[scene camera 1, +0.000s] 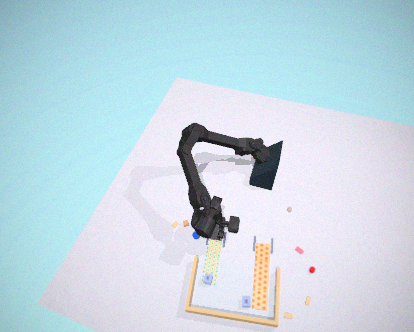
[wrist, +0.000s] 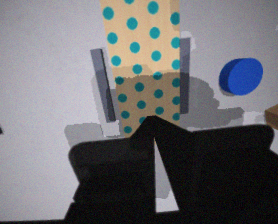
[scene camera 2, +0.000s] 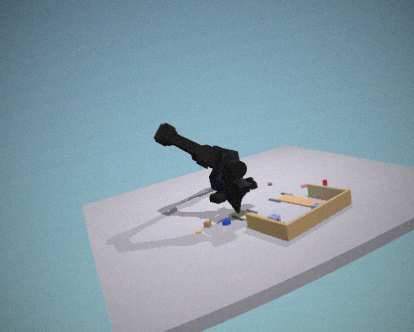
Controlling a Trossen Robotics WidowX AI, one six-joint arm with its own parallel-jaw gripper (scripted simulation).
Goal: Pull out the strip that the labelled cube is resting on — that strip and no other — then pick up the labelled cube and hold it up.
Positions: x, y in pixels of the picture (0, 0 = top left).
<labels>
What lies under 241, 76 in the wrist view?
A blue disc.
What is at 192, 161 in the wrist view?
My gripper.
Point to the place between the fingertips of my gripper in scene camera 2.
At 238, 212
</labels>
